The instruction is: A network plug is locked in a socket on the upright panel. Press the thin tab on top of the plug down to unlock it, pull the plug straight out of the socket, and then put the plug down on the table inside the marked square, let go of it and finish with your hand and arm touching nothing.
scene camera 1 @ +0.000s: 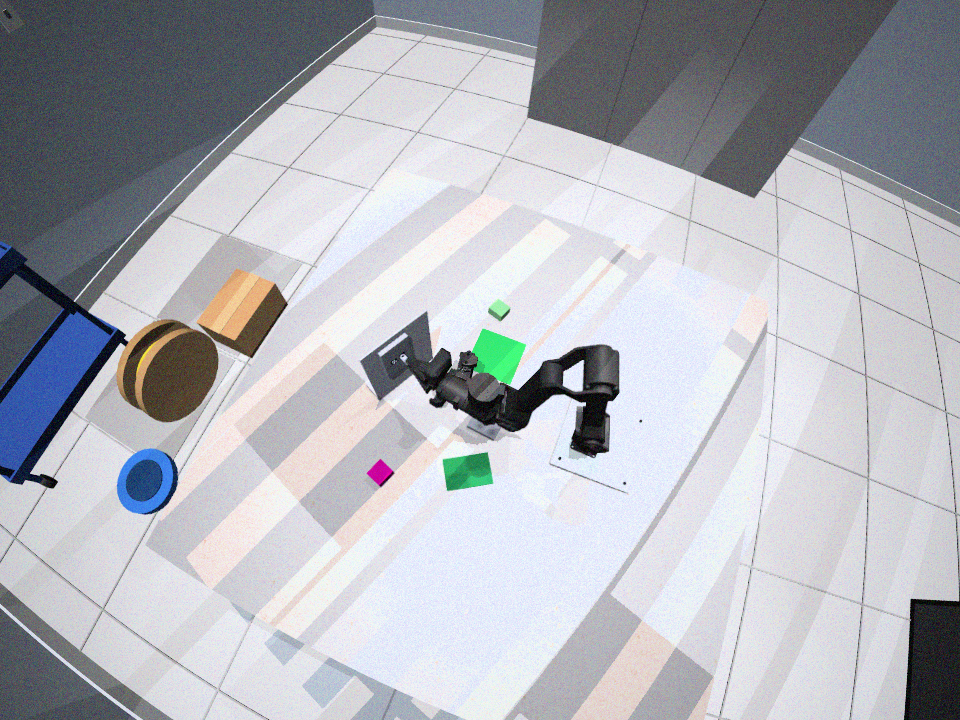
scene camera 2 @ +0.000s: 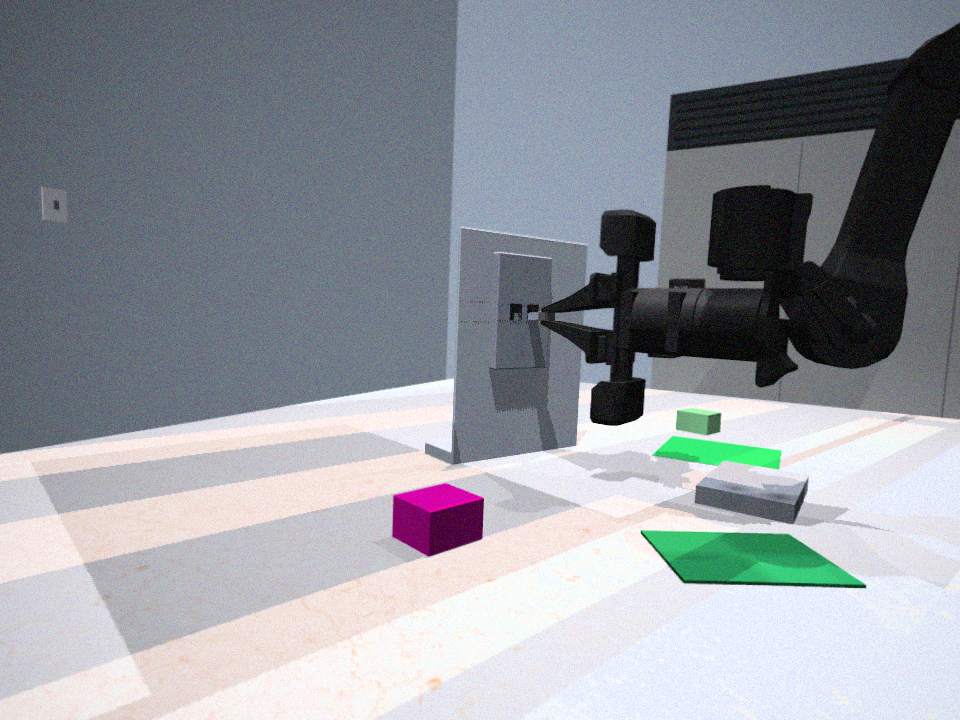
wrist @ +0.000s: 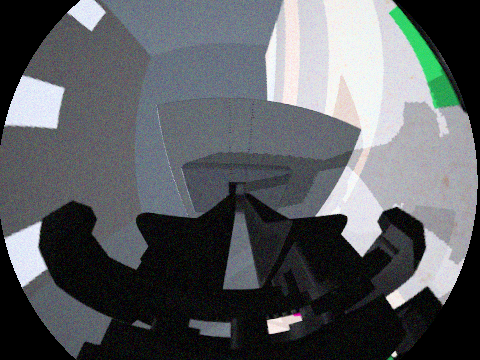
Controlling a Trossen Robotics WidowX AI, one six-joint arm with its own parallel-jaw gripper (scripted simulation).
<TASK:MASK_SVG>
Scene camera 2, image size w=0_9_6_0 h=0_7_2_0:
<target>my gripper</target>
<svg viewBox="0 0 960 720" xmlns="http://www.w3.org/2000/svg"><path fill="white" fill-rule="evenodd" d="M627 209L606 210L601 218L599 247L607 256L617 256L616 273L611 273L611 275L592 273L587 286L567 298L541 308L541 312L552 313L614 308L613 330L563 321L541 321L541 325L562 335L583 350L587 363L611 365L610 382L598 382L591 389L590 419L592 423L608 426L618 426L636 421L644 415L646 379L632 377L635 352L648 353L648 357L656 358L699 357L693 343L693 318L698 297L706 285L706 278L670 279L669 288L638 288L640 262L654 261L656 222L650 216Z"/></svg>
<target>magenta cube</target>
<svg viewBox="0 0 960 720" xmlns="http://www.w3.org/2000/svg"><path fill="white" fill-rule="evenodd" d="M483 497L447 483L396 494L393 499L393 537L429 557L482 540Z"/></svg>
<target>grey slab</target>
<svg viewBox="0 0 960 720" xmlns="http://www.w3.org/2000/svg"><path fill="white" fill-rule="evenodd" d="M696 485L695 503L794 524L808 492L809 475L723 461Z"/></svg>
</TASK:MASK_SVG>
